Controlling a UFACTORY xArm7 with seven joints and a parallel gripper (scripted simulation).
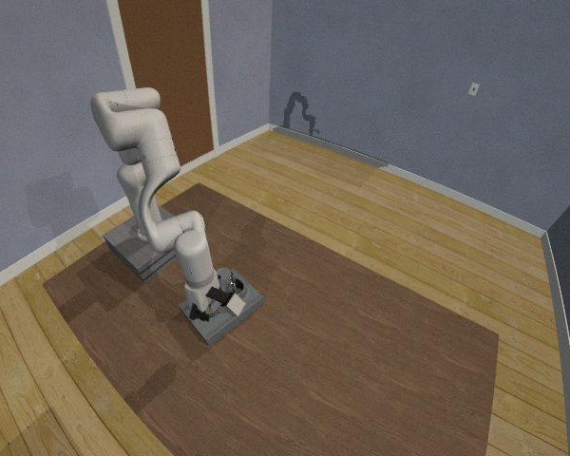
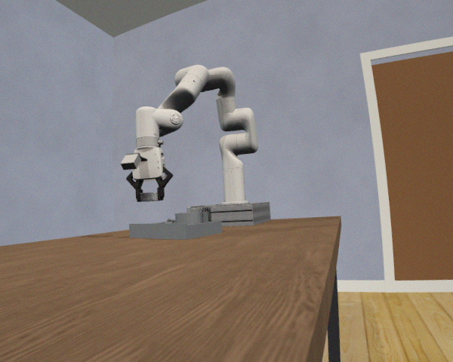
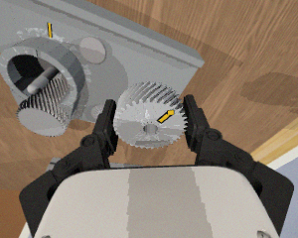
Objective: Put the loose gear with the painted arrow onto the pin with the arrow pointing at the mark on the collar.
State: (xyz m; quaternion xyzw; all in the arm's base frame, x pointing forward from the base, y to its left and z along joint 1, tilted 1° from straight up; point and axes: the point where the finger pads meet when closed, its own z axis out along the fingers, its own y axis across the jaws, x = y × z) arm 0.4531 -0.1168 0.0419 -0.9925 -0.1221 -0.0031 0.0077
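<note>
Right now my hand is 11 cm past the short peg, 1 cm to the right of it and 9 cm above it. From my hand the other things lie so: gear: right at my hand.
</note>
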